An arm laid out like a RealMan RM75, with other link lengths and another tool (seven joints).
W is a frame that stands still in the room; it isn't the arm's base.
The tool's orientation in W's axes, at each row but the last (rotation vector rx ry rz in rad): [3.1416 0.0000 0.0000]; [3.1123 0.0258 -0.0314]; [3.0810 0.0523 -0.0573]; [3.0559 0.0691 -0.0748]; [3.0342 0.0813 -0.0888]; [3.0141 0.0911 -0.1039]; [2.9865 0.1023 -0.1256]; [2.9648 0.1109 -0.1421]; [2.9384 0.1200 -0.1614]
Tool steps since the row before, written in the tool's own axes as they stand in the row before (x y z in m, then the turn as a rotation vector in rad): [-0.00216 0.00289 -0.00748 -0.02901 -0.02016 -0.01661]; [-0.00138 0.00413 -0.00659 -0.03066 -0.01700 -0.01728]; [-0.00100 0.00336 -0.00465 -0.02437 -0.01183 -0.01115]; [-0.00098 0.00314 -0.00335 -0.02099 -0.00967 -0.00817]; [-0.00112 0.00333 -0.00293 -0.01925 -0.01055 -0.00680]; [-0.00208 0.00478 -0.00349 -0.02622 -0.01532 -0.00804]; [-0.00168 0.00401 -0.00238 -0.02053 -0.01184 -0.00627]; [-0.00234 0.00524 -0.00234 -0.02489 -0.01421 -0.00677]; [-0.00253 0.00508 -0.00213 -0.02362 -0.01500 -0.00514]
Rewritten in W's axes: [-0.00216 -0.00289 0.00748 -0.02901 0.02016 0.01661]; [-0.00118 -0.00396 0.00673 -0.03059 0.01700 0.01740]; [-0.00071 -0.00310 0.00487 -0.02435 0.01167 0.01136]; [-0.00067 -0.00288 0.00364 -0.02102 0.00942 0.00840]; [-0.00077 -0.00305 0.00332 -0.01941 0.01023 0.00684]; [-0.00154 -0.00441 0.00419 -0.02658 0.01472 0.00799]; [-0.00119 -0.00370 0.00308 -0.02080 0.01137 0.00625]; [-0.00169 -0.00490 0.00340 -0.02528 0.01350 0.00679]; [-0.00183 -0.00472 0.00334 -0.02425 0.01404 0.00490]
